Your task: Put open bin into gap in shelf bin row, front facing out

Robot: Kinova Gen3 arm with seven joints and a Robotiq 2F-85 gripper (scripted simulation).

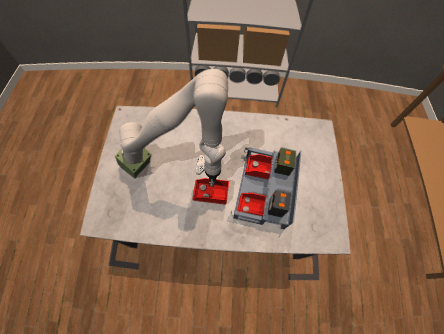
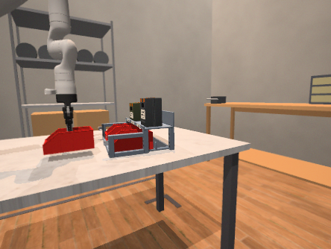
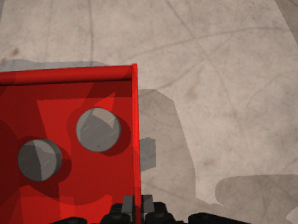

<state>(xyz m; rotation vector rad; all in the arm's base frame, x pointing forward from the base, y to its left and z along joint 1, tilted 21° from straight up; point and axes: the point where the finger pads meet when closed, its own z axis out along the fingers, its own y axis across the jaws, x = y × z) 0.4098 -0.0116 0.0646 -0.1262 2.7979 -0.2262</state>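
Now: the grey round part 20 mm behind my hand, 70 mm to the right of it and 60 mm below it. From my hand the other things lie so: black tool case: 330 mm ahead, 90 mm to the right, 60 mm above; then grey shelf: 270 mm ahead, 30 mm to the left, 30 mm below.
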